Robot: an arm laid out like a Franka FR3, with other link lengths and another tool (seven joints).
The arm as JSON. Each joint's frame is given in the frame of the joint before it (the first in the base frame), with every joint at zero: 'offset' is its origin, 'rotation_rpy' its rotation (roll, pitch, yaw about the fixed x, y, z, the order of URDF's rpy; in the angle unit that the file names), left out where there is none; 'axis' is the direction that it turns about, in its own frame. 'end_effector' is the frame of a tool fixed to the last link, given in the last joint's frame.
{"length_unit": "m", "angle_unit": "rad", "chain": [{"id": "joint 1", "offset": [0.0, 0.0, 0.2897], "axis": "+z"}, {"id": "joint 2", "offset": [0.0, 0.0, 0.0], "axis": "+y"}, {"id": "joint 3", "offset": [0.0, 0.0, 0.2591], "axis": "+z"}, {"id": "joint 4", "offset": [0.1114, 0.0, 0.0], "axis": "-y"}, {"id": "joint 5", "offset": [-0.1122, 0.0, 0.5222], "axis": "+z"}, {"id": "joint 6", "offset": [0.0, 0.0, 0.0], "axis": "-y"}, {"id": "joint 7", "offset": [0.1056, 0.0, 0.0], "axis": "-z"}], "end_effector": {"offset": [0.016, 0.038, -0.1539], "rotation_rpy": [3.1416, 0.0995, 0.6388]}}
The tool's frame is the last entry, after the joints.
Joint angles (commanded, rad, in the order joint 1, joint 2, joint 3, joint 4, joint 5, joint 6, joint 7), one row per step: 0.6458 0.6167 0.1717 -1.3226 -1.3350 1.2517 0.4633; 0.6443 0.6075 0.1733 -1.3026 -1.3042 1.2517 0.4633; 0.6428 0.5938 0.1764 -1.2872 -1.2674 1.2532 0.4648; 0.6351 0.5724 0.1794 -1.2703 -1.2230 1.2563 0.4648; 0.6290 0.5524 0.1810 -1.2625 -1.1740 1.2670 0.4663; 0.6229 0.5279 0.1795 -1.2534 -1.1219 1.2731 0.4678; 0.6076 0.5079 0.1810 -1.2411 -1.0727 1.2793 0.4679; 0.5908 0.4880 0.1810 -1.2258 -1.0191 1.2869 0.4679; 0.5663 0.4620 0.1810 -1.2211 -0.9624 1.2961 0.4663; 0.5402 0.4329 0.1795 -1.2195 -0.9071 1.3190 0.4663; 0.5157 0.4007 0.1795 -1.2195 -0.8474 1.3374 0.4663; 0.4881 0.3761 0.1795 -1.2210 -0.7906 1.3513 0.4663; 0.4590 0.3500 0.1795 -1.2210 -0.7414 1.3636 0.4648
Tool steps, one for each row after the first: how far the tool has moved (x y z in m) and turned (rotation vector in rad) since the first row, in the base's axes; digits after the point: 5 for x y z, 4 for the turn. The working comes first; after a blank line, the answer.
Tool pose at each row, in the base's axes (x y z in m, rotation vector in rad; the steps are taken from these numbers as rounded here): 0.70212 0.45691 0.24651 1.5125 0.7888 -0.2441; 0.70240 0.45920 0.26086 1.5556 0.7888 -0.2392; 0.70074 0.46258 0.27542 1.6031 0.7934 -0.2334; 0.70116 0.46230 0.29625 1.6635 0.7953 -0.2267; 0.69991 0.46360 0.31012 1.7203 0.8087 -0.2209; 0.69889 0.46261 0.32848 1.7823 0.8149 -0.2155; 0.70132 0.45719 0.34566 1.8451 0.8173 -0.2135; 0.70454 0.45068 0.36437 1.9136 0.8189 -0.2091; 0.70898 0.43896 0.38188 1.9831 0.8189 -0.2106; 0.71504 0.42743 0.40140 2.0537 0.8208 -0.1938; 0.71791 0.41747 0.42249 2.1265 0.8239 -0.1764; 0.72209 0.40483 0.43698 2.1938 0.8223 -0.1709; 0.72669 0.38992 0.45475 2.2559 0.8139 -0.1592

0.00028 0.00229 0.01435 0.0401 0.0004 -0.0126; -0.00138 0.00567 0.02891 0.0857 0.0039 -0.0236; -0.00096 0.00539 0.04974 0.1424 0.0066 -0.0401; -0.00221 0.00669 0.06361 0.1986 0.0174 -0.0495; -0.00323 0.00570 0.08197 0.2575 0.0246 -0.0647; -0.00080 0.00028 0.09915 0.3153 0.0319 -0.0841; 0.00242 -0.00623 0.11786 0.3787 0.0384 -0.1043; 0.00686 -0.01795 0.13537 0.4412 0.0480 -0.1287; 0.01292 -0.02948 0.15489 0.5097 0.0490 -0.1424; 0.01579 -0.03944 0.17598 0.5807 0.0515 -0.1558; 0.01997 -0.05208 0.19047 0.6426 0.0577 -0.1761; 0.02457 -0.06699 0.20824 0.7000 0.0561 -0.1946
